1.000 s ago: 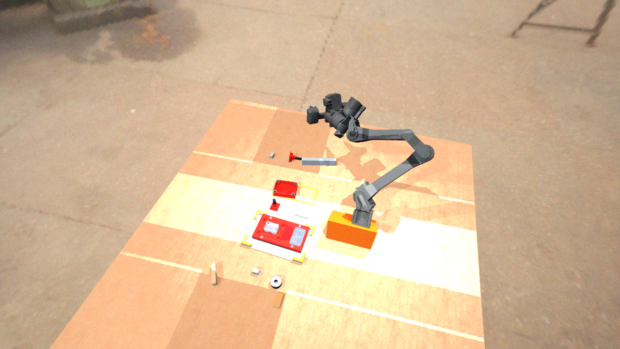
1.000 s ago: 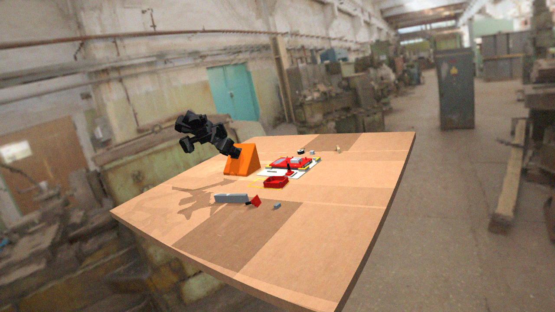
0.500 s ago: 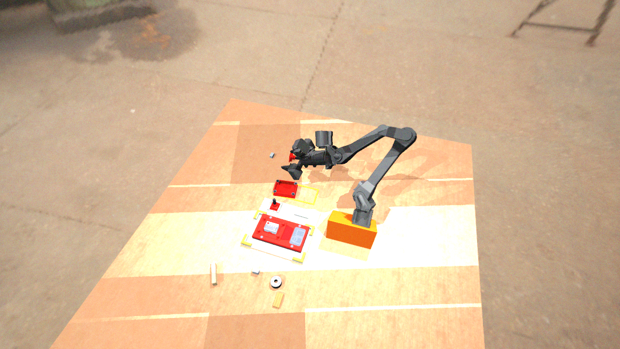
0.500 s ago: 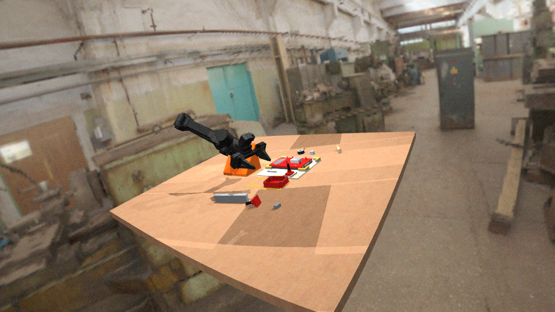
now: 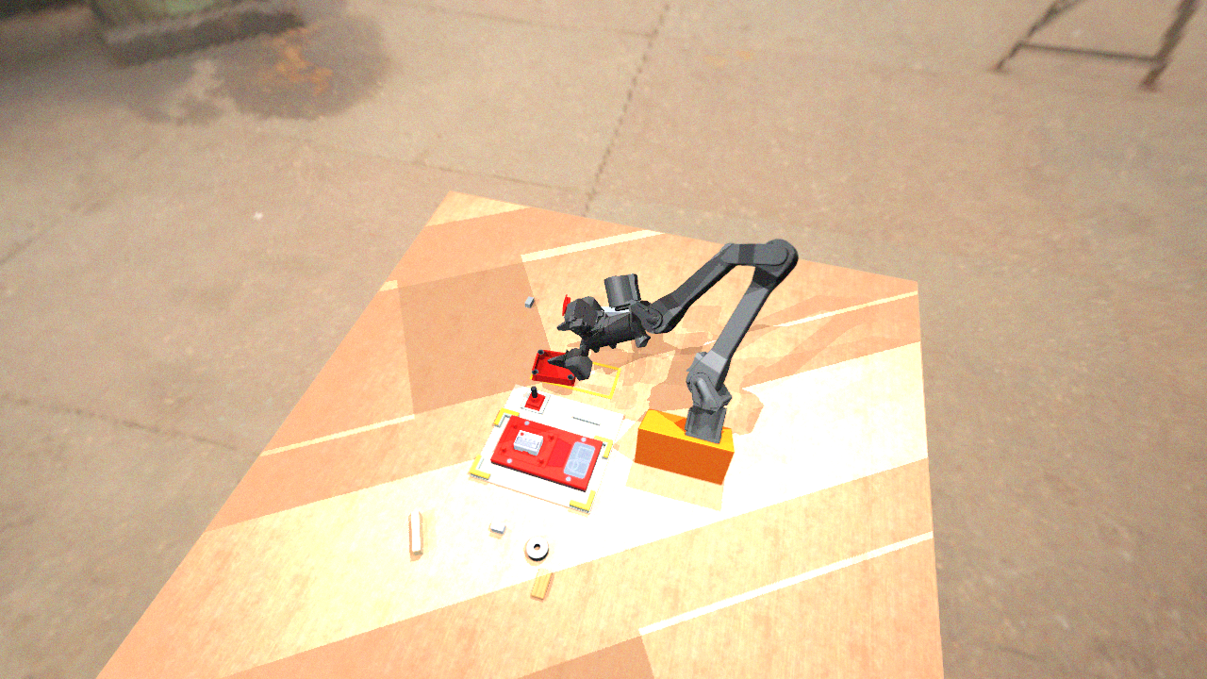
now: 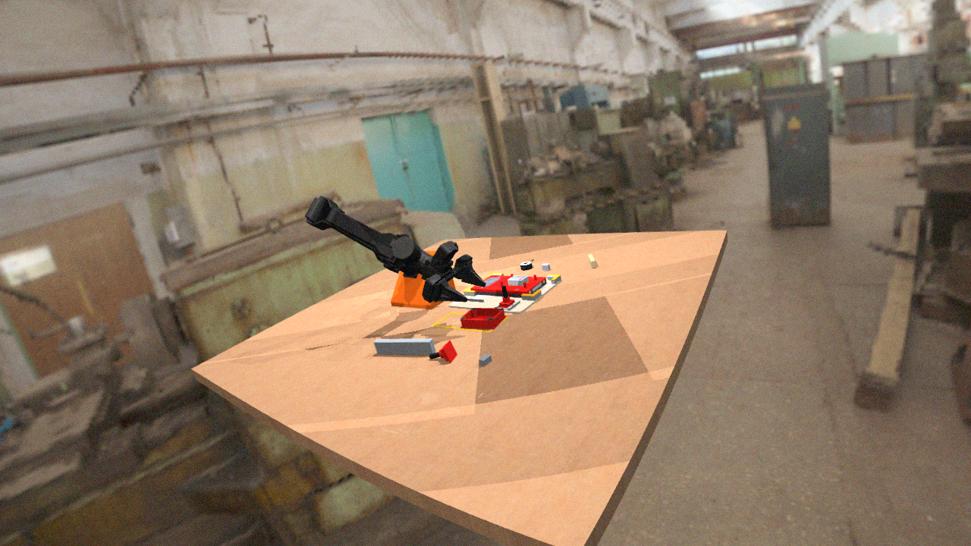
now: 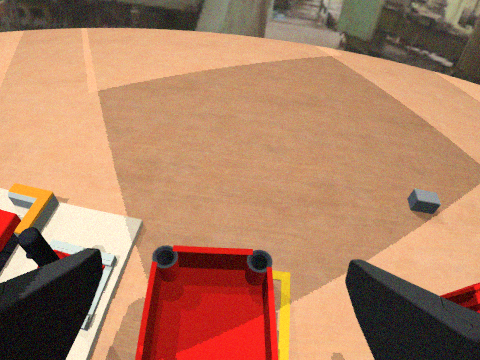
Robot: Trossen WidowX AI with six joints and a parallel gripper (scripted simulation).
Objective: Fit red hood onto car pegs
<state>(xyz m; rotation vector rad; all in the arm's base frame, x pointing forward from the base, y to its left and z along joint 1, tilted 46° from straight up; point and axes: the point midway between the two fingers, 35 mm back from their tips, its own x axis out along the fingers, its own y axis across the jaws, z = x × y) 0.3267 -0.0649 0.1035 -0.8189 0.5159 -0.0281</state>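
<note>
Right now my gripper tip is 8 cm above the red hood and 1 cm to the right of it. Round my gripper tip: grey engine block: 21 cm to the left, 6 cm below, 3 cm behind; grey bar: 19 cm to the right, 9 cm behind, 7 cm below.
</note>
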